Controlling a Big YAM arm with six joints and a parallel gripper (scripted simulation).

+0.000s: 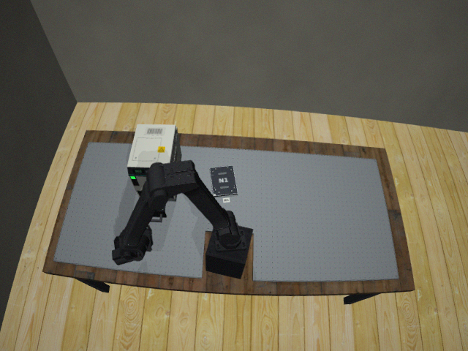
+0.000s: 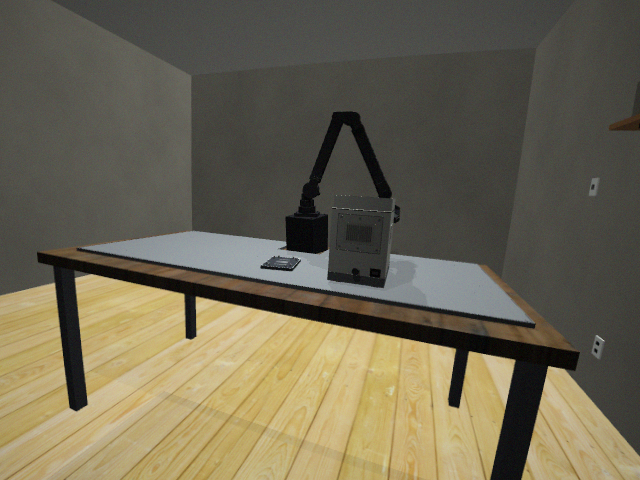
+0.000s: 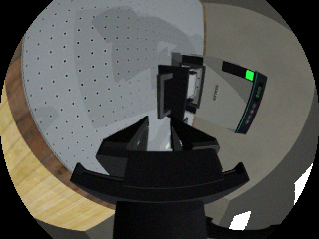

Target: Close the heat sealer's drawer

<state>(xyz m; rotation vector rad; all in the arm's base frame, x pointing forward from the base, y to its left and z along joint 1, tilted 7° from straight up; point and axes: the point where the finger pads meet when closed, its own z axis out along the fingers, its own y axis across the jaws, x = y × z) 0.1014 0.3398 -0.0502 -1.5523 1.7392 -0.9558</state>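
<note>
The sealer drawer lies 160 mm ahead of my hand, 60 mm below it and 20 mm to the right of it.
</note>
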